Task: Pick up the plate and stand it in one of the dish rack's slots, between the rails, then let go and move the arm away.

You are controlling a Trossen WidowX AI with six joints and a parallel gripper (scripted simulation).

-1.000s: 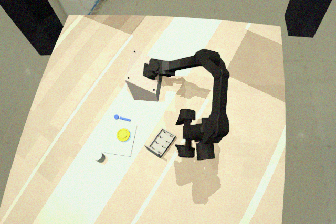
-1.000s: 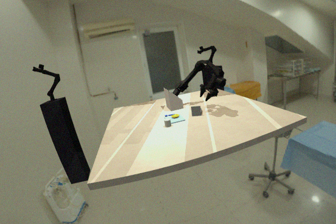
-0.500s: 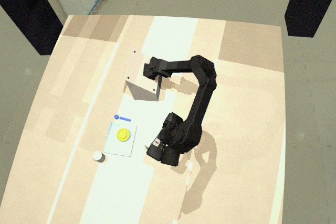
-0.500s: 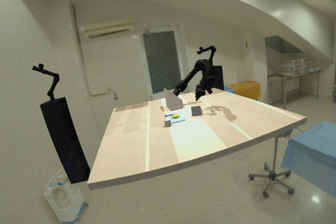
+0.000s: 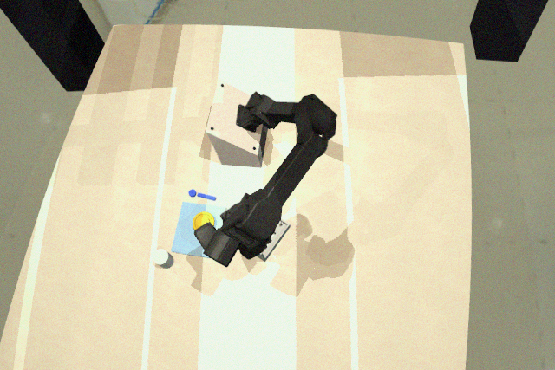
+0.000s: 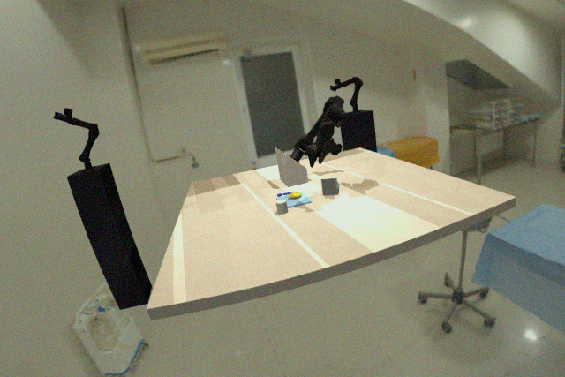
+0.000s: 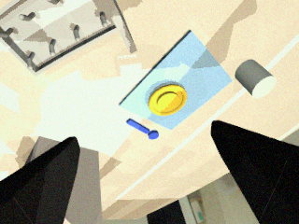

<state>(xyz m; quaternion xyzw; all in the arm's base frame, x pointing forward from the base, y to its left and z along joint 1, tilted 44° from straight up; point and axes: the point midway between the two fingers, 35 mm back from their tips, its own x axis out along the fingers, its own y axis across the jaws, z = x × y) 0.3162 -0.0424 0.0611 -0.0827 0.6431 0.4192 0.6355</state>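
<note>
Now: the plate 4 cm behind my gripper tip, 11 cm to the right of it and 13 cm below it. From my gripper tip the other things lie so: dish rack (1 cm behind, 7 cm to the left, 12 cm below); then blue spoon (12 cm behind, 14 cm to the right, 14 cm below); then light blue mat (2 cm behind, 12 cm to the right, 14 cm below).
</note>
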